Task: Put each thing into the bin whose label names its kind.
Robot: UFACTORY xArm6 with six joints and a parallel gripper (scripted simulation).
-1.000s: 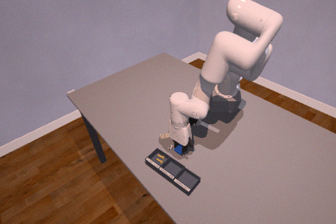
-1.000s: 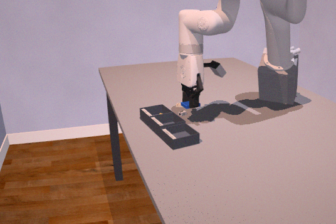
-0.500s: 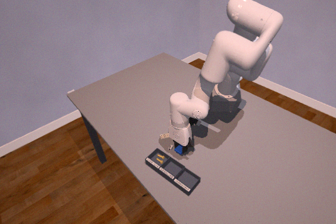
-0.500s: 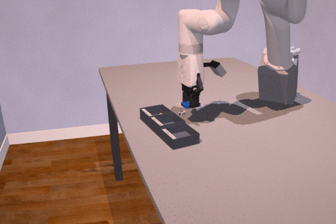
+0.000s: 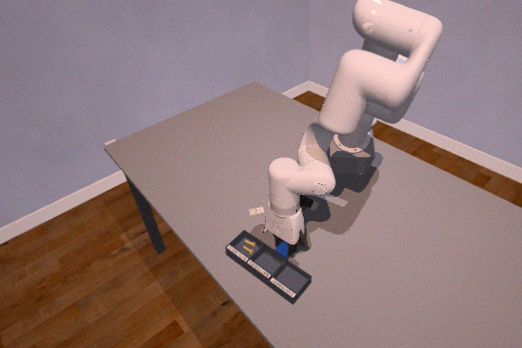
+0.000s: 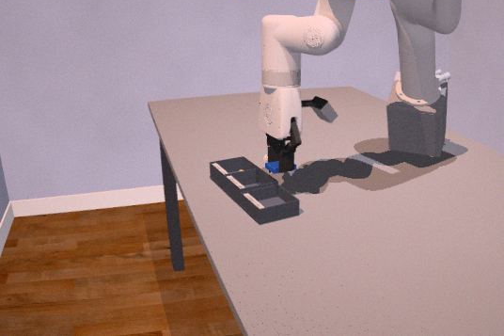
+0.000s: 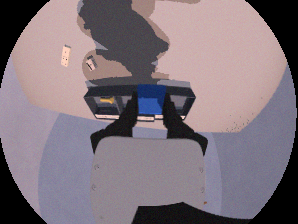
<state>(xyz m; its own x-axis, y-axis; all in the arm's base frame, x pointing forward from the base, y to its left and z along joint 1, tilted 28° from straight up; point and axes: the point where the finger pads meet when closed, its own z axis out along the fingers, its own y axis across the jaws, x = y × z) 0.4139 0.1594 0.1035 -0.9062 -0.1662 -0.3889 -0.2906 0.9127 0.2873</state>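
The cream domino lies 22 cm to the right of my hand, 8 cm below it and 2 cm behind it. From my hand the other things lie so: blue block 2 cm below.
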